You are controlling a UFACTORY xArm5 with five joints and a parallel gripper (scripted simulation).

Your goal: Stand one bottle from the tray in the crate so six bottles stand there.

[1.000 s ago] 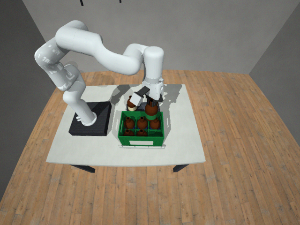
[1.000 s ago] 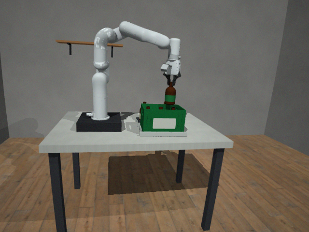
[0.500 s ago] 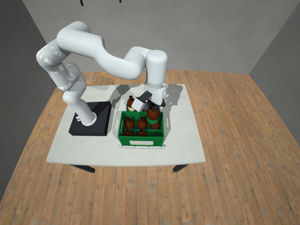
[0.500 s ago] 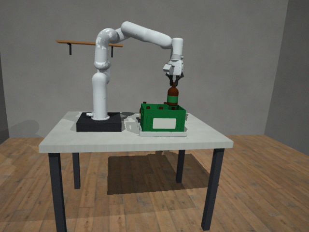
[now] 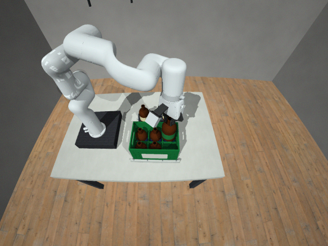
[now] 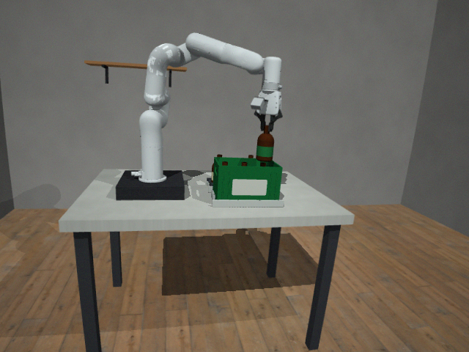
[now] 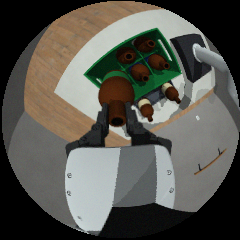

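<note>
My hand is 7 cm above the brown bottle. The rest, counted from my hand: green crate: 25 cm below, 7 cm behind, 3 cm to the left; dark tray: 32 cm below, 27 cm to the left, 2 cm behind.
</note>
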